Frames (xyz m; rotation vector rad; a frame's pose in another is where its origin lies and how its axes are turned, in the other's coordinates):
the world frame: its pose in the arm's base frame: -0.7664 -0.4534 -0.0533 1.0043 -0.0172 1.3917
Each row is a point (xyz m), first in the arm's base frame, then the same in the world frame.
Working: the arm's base frame: its pose in the world frame: 0.5795 -0.6554 0.1744 -1.0043 0.0172 -1.3917

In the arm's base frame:
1: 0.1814 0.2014 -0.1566
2: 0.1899 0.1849 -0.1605
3: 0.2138 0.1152 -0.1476
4: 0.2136 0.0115 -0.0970
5: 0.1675 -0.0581 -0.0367
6: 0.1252 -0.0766 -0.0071
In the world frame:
1: 0.6979 -0.9205 0.0575
2: 0.6848 -0.9272 0.0694
3: 0.6424 -0.9291 0.1310
4: 0.5878 -0.8851 0.2226
5: 0.5544 -0.8034 0.2757
6: 0.5456 -0.7496 0.2820

